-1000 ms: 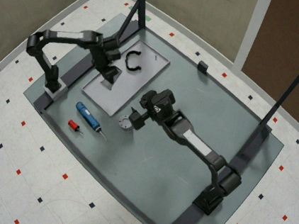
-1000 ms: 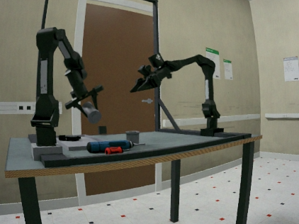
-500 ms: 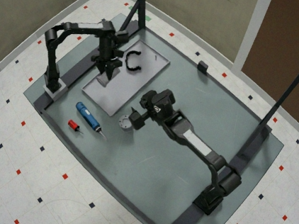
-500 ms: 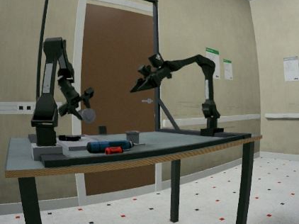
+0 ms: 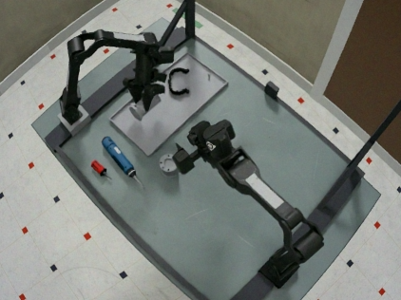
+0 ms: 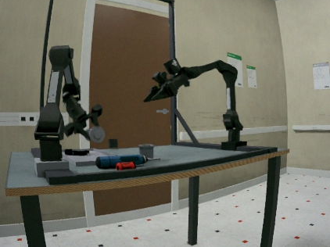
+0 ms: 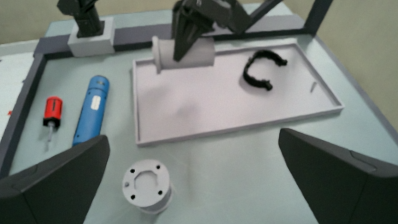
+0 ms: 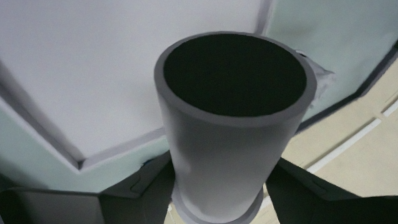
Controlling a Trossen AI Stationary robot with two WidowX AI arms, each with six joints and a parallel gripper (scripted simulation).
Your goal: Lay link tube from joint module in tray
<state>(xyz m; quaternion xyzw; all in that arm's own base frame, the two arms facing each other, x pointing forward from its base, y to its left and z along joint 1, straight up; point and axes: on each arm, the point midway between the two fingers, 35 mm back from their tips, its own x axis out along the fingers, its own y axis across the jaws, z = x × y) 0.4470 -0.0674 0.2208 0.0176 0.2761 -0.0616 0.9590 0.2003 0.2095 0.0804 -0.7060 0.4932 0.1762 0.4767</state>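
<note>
The flat grey tray is 12 cm below my right hand, 10 cm behind it and 2 cm to the left of it. Also, from my right hand: joint module: 20 cm to the left, 11 cm ahead, 9 cm below; then red tool: 27 cm ahead, 11 cm below, 1 cm to the left; then grey link tube: 2 cm below, 1 cm to the left.
</note>
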